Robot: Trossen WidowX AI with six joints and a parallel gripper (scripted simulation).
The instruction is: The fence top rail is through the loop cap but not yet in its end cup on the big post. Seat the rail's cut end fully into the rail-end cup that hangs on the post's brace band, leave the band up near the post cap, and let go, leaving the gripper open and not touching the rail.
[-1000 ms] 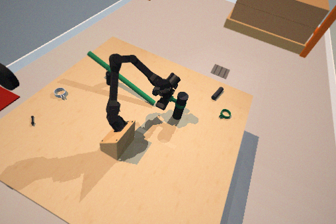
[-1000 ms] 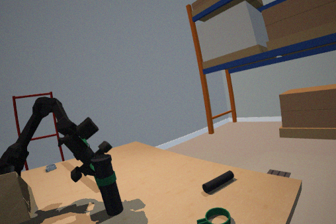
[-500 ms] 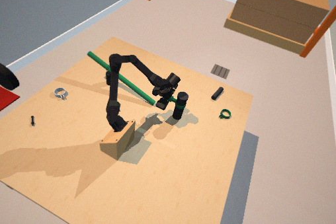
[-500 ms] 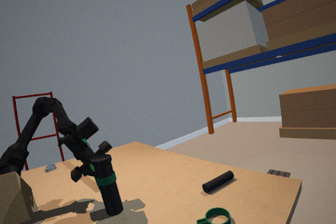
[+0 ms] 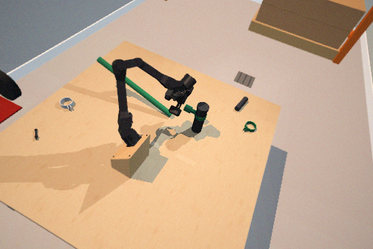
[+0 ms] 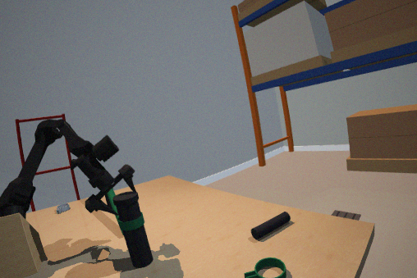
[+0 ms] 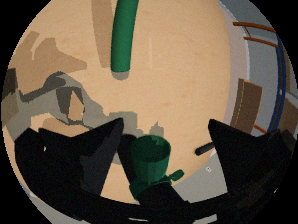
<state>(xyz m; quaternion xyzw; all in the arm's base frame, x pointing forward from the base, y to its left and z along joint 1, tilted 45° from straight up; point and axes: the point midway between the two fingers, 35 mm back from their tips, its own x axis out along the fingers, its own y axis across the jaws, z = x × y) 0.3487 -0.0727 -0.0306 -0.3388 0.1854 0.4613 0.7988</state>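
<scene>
Now: the green rail-end cup 2 cm behind my gripper tip and 6 cm to the right of it. The rest, counted from my gripper tip: metal clamp (29 cm behind, 60 cm to the left, 12 cm below); then black cylinder (34 cm ahead, 29 cm to the right, 12 cm below); then short black post (3 cm behind, 42 cm to the left, 3 cm below).
</scene>
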